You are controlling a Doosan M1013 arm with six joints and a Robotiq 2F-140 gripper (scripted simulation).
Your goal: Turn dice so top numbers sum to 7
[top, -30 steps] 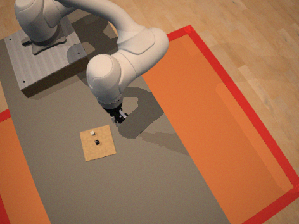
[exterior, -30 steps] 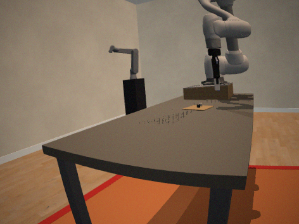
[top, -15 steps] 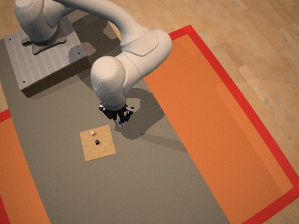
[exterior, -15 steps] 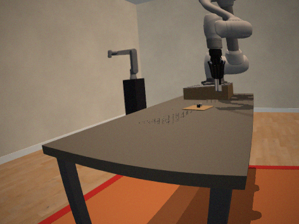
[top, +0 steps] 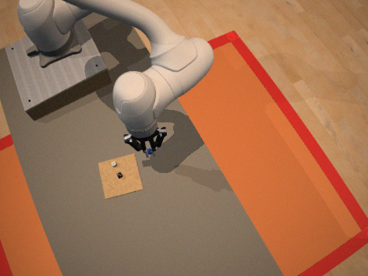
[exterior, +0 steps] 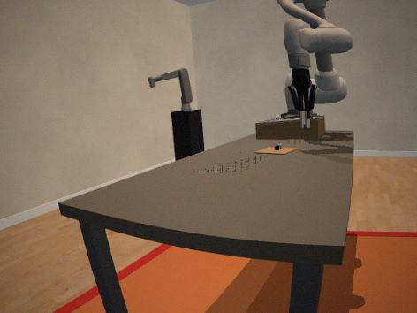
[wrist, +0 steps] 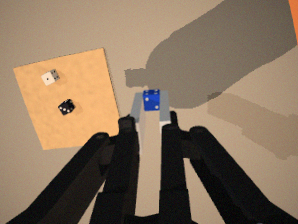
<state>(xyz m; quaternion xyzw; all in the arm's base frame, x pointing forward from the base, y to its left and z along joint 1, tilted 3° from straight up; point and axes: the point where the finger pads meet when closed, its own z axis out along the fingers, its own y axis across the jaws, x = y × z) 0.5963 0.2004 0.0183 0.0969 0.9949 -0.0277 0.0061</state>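
Right now the blue die is 1 cm behind my hand and 3 cm below it. Round my hand: black die: 13 cm to the right, 12 cm below; tan mat: 13 cm to the right, 13 cm below; white die: 4 cm behind, 14 cm to the right, 12 cm below.
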